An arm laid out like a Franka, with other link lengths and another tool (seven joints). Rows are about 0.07 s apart.
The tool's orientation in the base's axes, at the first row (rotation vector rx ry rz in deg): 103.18, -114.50, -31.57
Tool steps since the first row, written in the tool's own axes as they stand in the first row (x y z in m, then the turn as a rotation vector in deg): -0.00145, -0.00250, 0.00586, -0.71, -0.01, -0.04; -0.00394, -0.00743, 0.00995, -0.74, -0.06, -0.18; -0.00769, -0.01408, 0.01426, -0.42, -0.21, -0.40; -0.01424, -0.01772, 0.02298, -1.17, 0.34, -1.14; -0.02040, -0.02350, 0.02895, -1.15, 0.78, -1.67
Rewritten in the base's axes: -0.00089, 0.00137, -0.00633, 0.10, 0.70, 0.01; 0.00131, 0.00349, -0.01248, 0.22, 0.73, 0.10; 0.00496, 0.00671, -0.01978, 0.43, 0.39, 0.21; 0.00399, 0.01312, -0.02927, 0.43, 1.16, 1.11; 0.00626, 0.01886, -0.03757, 0.35, 1.17, 1.80
